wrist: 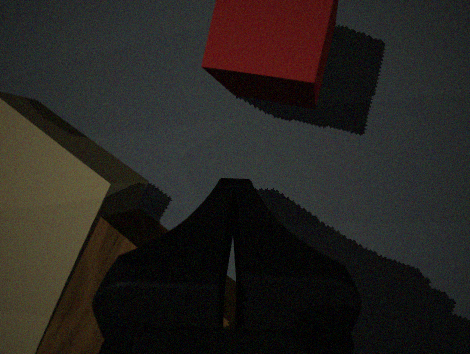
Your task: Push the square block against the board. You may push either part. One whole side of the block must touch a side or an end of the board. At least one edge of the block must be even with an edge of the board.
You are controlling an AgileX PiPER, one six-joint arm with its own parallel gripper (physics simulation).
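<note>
A pale beige block with a flat top fills the left side. A wood-grained brown block lies along its right side at the lower left, partly hidden by my gripper. A thin dark line runs between them, so I cannot tell whether their sides touch fully. The beige block's near-centre corner reaches farther up the view than the wooden block's visible corner. I cannot tell whether any edges are even. My gripper is shut and empty, its tips right of the wooden block's visible corner and covering part of that block.
A red block stands at the top, apart from the other two and beyond my fingertips, partly cut off by the view's edge. Its shadow falls to its right. The grey surface lies between it and the beige block. My gripper's shadow stretches to the lower right.
</note>
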